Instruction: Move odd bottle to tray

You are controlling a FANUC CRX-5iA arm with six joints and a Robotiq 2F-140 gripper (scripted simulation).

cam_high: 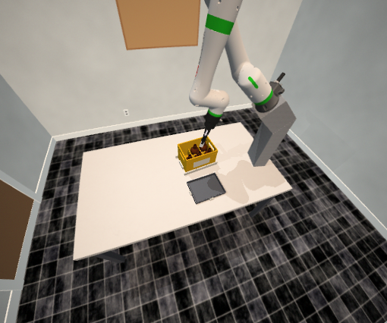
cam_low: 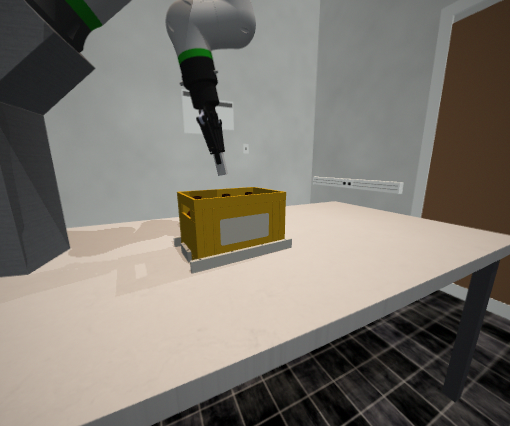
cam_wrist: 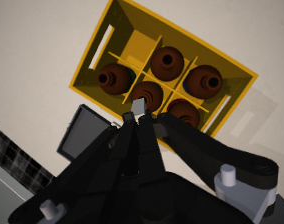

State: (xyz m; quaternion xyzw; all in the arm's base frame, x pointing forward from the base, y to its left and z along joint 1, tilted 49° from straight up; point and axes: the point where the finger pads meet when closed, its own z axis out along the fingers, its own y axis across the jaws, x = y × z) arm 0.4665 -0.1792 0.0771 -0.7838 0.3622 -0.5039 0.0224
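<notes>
Now: hand 17 cm above the brown bottle and 1 cm short of it. Also, from my hand: crate 17 cm below, 5 cm to the right; then dark grey tray 24 cm below, 21 cm to the left, 12 cm ahead.
</notes>
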